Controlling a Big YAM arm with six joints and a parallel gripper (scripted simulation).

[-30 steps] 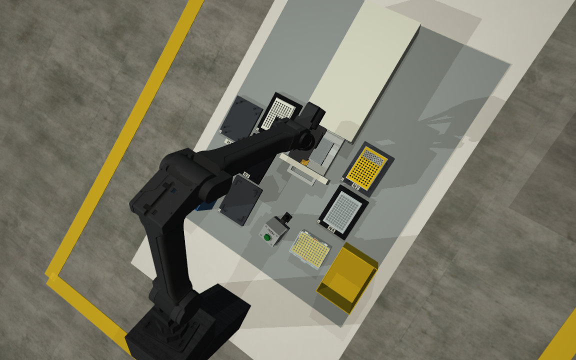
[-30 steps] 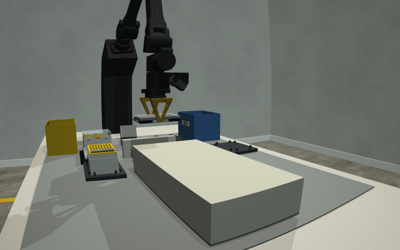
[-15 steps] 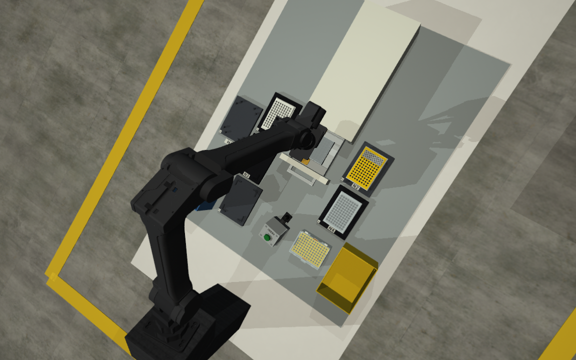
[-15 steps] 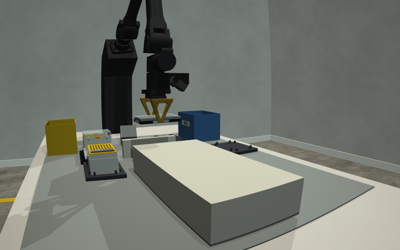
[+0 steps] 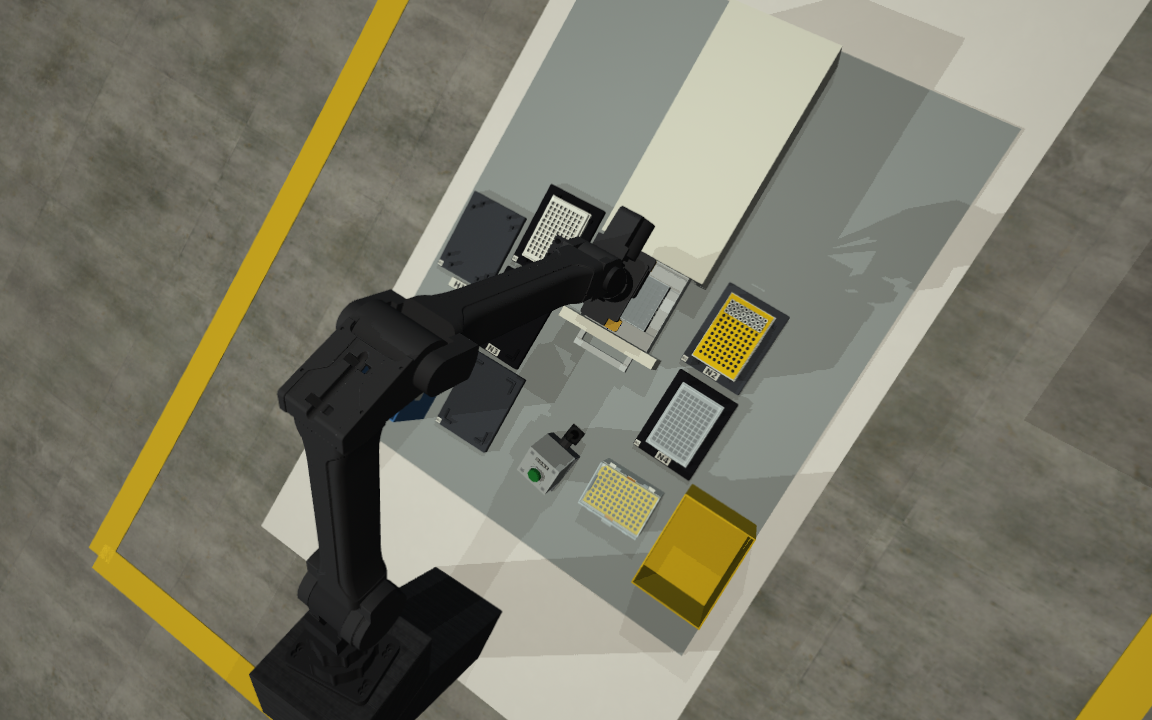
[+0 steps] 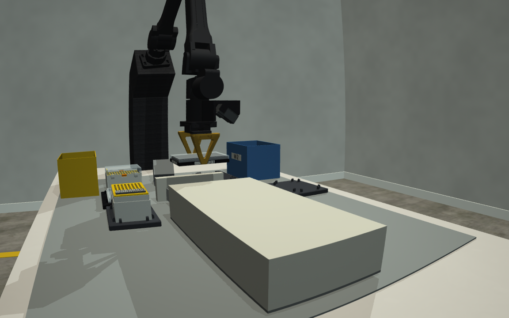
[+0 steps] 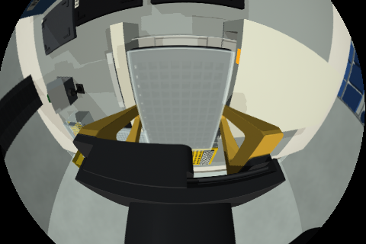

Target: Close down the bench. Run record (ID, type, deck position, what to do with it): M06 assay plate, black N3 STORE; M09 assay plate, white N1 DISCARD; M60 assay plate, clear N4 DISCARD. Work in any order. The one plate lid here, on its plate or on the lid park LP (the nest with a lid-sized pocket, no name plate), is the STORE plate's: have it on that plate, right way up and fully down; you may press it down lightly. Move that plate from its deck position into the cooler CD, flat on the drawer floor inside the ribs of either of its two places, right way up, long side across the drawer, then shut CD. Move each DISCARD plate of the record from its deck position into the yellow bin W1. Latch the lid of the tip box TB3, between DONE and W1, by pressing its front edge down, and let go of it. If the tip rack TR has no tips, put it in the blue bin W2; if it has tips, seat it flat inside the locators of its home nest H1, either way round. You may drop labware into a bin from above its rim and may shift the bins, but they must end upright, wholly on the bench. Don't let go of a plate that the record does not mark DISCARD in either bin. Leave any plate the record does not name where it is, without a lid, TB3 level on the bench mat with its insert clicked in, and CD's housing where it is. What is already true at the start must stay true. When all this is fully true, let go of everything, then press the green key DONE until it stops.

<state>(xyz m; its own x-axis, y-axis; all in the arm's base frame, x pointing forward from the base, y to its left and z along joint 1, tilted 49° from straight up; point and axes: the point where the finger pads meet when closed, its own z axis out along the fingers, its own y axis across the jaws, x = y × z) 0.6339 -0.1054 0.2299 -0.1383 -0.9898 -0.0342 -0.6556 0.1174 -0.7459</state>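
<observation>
Now: the cooler drawer 100 mm below my hand and 40 mm ahead of it. Also, from my hand: cooler CD (160 mm ahead, 90 mm below, 30 mm to the right); clear plate lid (10 mm above); black plate (right at my hand).
</observation>
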